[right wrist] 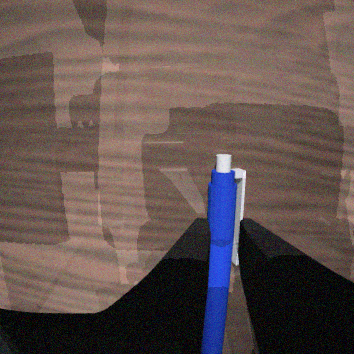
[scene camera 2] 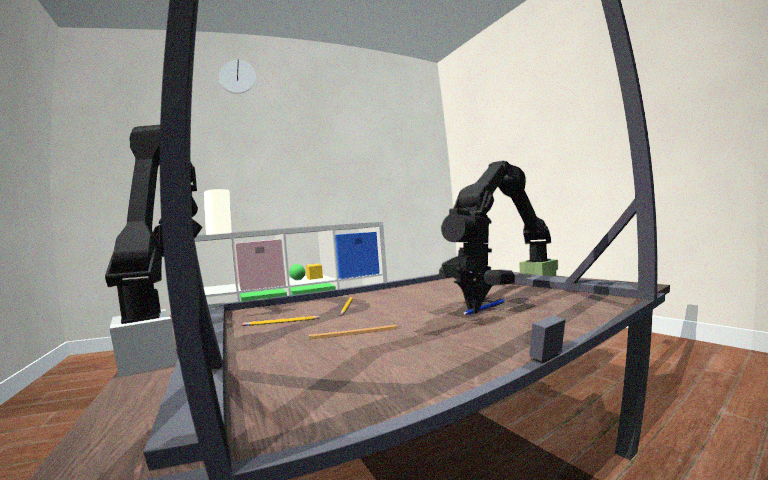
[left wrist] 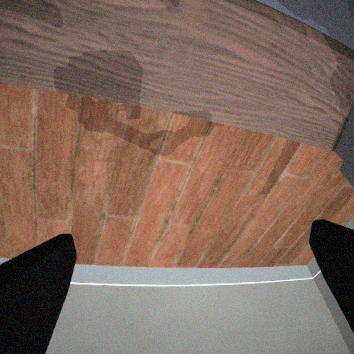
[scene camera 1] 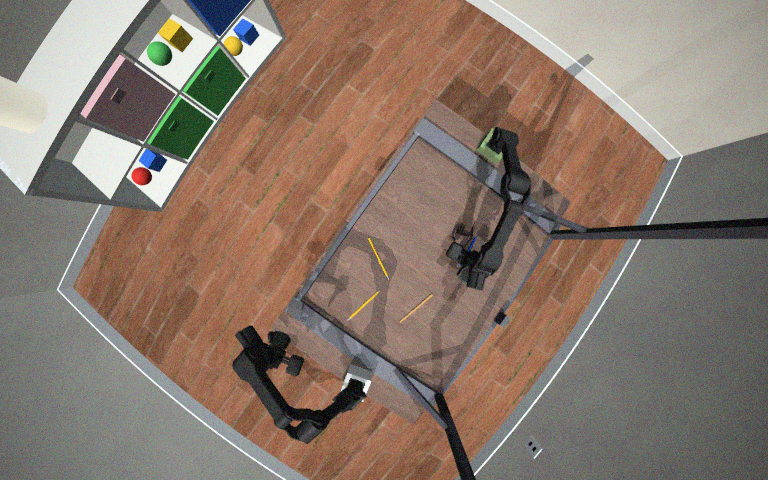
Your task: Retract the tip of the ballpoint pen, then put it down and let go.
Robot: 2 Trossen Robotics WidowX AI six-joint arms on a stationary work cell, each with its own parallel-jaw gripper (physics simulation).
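Frame: origin at the left arm's base, x left, y ahead, z down, level; millimetres.
Seen in the pictures: left gripper, fingertip midpoint: (left wrist: pixel 193 240) (scene camera 1: pixel 285 358); right gripper, fingertip midpoint: (right wrist: pixel 221 229) (scene camera 2: pixel 472 312) (scene camera 1: pixel 462 260); left arm's base, link origin: (scene camera 2: pixel 140 317) (scene camera 1: pixel 355 387); right arm's base, link origin: (scene camera 2: pixel 538 260) (scene camera 1: pixel 496 143).
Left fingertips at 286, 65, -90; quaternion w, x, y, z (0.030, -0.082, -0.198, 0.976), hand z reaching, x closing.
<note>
Offsets run from my left fingertips to a thing's top centre, as dx, dy, dz. Level surfaces: height alone.
The blue ballpoint pen @(-531, +604, +161) (scene camera 1: pixel 472 243) (scene camera 2: pixel 493 305) (right wrist: pixel 220 265) has a white clip and a white push button @(-520, +537, +165) (right wrist: pixel 223 163). In the right wrist view it runs lengthwise between the fingers, its button end pointing up the picture; the writing tip does not show there. My right gripper (scene camera 2: pixel 474 308) (right wrist: pixel 221 229) is shut on the pen near its clip, low at the table @(dz +172) (scene camera 1: pixel 419 186) (scene camera 2: pixel 419 362). The button sticks out beyond the fingertips. My left gripper (scene camera 1: pixel 287 352) (left wrist: pixel 193 240) is open and empty, off to the left beyond the table's edge. The frame post hides most of it in scene camera 2.
Two yellow pencils @(-198, +448, +165) (scene camera 1: pixel 378 258) @(-205, +249, +163) (scene camera 1: pixel 363 305) and an orange one @(-411, +309, +165) (scene camera 1: pixel 416 308) (scene camera 2: pixel 352 332) lie left of the pen. A small dark block @(-767, +386, +114) (scene camera 1: pixel 500 317) (scene camera 2: pixel 547 338) sits at the table's edge. Dark frame posts (scene camera 2: pixel 180 169) (scene camera 2: pixel 637 141) rise at both sides.
</note>
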